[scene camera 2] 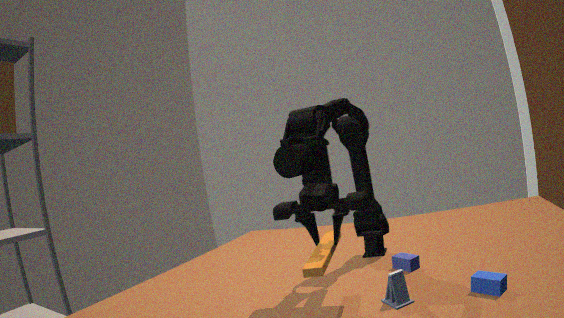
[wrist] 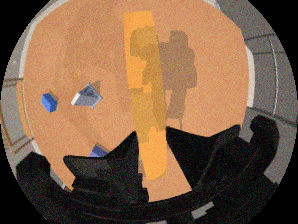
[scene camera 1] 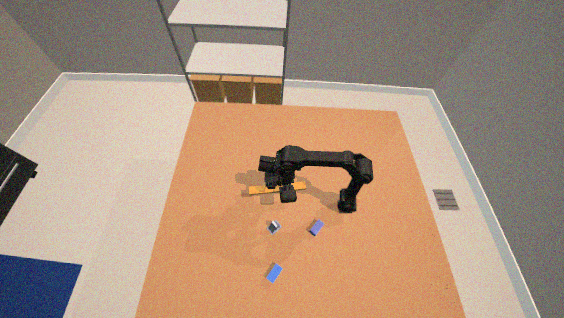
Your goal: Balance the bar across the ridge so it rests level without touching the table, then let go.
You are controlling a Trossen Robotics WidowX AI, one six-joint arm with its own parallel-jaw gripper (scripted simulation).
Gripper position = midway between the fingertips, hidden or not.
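Scene camera 2 shows the gripper [scene camera 2: 327, 246] holding a long orange bar [scene camera 2: 317, 264]. Wrist view: the bar [wrist: 143, 62] and the gripper [wrist: 150, 131] are visible here also.
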